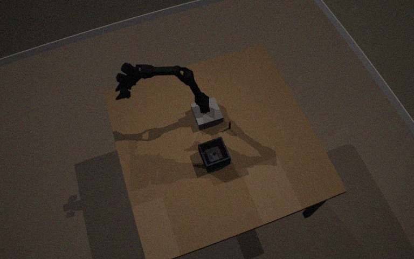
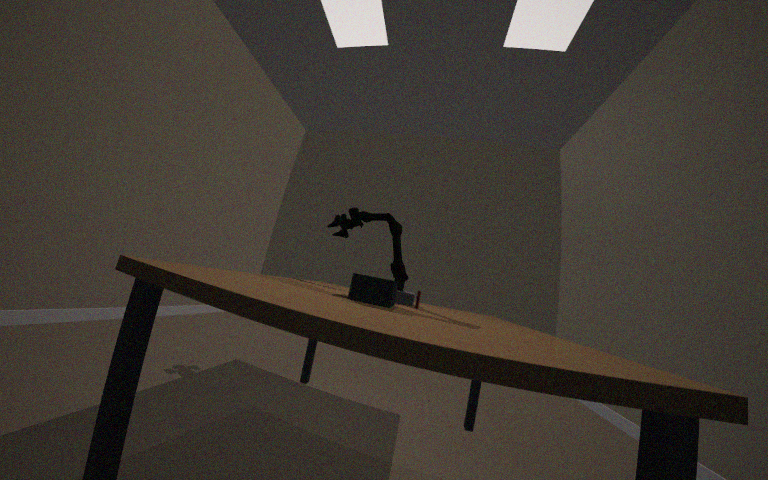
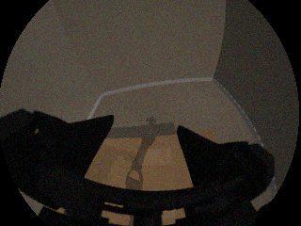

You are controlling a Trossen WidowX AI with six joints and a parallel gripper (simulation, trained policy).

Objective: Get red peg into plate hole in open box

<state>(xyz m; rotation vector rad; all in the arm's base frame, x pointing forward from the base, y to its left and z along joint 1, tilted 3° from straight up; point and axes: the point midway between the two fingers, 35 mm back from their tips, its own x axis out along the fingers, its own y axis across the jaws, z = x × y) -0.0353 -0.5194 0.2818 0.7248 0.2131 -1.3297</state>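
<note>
Right now my gripper tip is 680 mm to the right of the red peg, 310 mm above it and 170 mm short of it. The rest, counted from my gripper tip: dark blue box: 540 mm to the left, 370 mm ahead, 330 mm below; grey plate: 540 mm to the left, 370 mm ahead, 310 mm below.
</note>
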